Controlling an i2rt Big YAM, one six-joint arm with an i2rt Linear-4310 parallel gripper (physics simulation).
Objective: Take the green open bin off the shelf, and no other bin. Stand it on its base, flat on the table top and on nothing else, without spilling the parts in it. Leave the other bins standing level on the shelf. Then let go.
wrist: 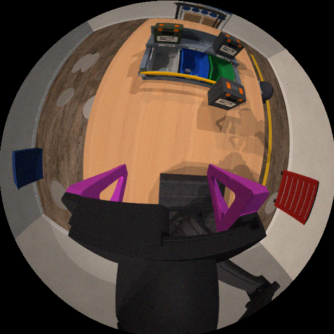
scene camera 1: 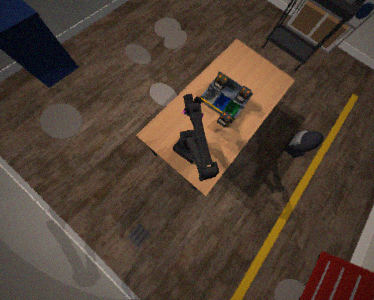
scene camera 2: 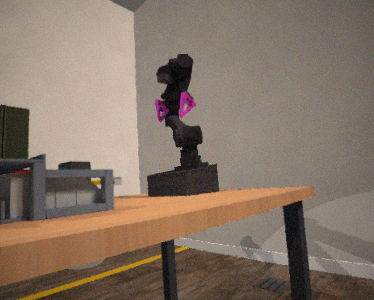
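Pixels of known places: gripper, fingertip midpoint: [scene camera 2: 169, 118]; arm's base, origin of the base link: [scene camera 1: 185, 145] [scene camera 2: 191, 168].
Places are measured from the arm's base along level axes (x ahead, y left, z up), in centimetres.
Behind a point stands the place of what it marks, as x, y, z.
Observation:
The green open bin [scene camera 1: 233, 109] {59.9, -17.7, -9.3} [wrist: 221, 69] sits in the grey shelf [scene camera 2: 38, 190] {63.7, 14.0, -5.3}, at the right end of the row in the wrist view. A blue bin [scene camera 1: 222, 102] {60.1, -4.9, -9.3} [wrist: 194, 62] sits beside it, and a grey bin [wrist: 165, 61] is at the left end. A yellow bar [wrist: 175, 75] runs along the shelf's front. The parts inside the green bin are too small to tell. My gripper [scene camera 2: 172, 111] {19.0, 5.9, 16.4} [wrist: 167, 168] is open and empty, high above the table [scene camera 1: 260, 75] {114.1, -22.5, -10.2} [wrist: 150, 130] and well apart from the shelf, on the arm's side of it.
A dark box with orange latches [scene camera 1: 225, 119] {38.5, -16.1, 2.3} [wrist: 226, 93] stands close to the shelf's front right corner, near the green bin. Two more boxes, one dark green [wrist: 167, 33] and one dark grey [wrist: 229, 45], are at the back. The arm's base [scene camera 2: 182, 181] {12.9, 4.9, -5.1} stands at the table's near end.

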